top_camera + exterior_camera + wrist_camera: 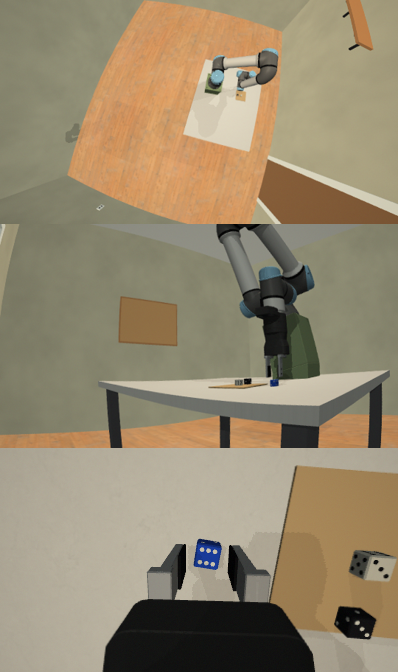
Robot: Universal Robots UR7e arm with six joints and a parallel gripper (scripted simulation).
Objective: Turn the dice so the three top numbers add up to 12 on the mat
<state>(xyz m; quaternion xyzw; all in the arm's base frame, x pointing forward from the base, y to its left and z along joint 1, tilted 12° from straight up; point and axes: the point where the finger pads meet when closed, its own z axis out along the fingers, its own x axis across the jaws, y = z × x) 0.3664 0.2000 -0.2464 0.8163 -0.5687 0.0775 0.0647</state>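
The blue die lies 4 cm below my hand. The rest, counted from my hand: black die 1 cm behind, 14 cm to the right, 3 cm below; then white die 4 cm ahead, 13 cm to the right, 3 cm below; then tan mat 4 cm ahead, 13 cm to the right, 4 cm below.
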